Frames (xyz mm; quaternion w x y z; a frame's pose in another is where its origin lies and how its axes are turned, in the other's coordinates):
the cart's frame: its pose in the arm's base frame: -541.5 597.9 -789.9 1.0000 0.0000 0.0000 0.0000
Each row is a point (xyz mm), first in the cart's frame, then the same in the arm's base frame.
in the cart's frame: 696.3 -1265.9 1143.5
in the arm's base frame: 154.8 -668.0 353.6
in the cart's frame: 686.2 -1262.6 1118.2
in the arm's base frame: 144.7 -664.7 328.3
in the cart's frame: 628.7 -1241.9 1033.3
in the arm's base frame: 87.2 -644.0 243.4
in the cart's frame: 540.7 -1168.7 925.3
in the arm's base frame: -0.8 -570.8 135.4
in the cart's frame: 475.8 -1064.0 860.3
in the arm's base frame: -65.7 -466.1 70.4
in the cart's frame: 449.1 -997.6 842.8
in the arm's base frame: -92.4 -399.7 52.9
